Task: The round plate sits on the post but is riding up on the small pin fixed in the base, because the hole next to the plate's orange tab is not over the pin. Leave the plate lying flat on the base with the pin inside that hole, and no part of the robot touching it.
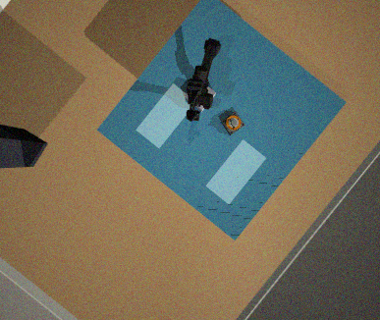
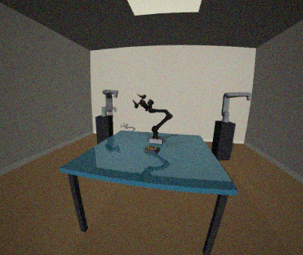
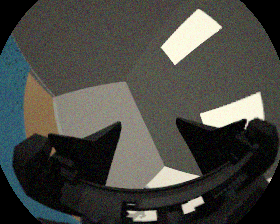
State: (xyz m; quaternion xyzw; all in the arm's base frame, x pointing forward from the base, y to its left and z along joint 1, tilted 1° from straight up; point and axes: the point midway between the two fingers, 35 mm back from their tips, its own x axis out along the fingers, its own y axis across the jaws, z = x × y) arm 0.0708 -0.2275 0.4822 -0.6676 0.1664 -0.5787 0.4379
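Now: the round plate 520 mm below my gripper tip, 240 mm ahead of it and 210 mm to the left of it.
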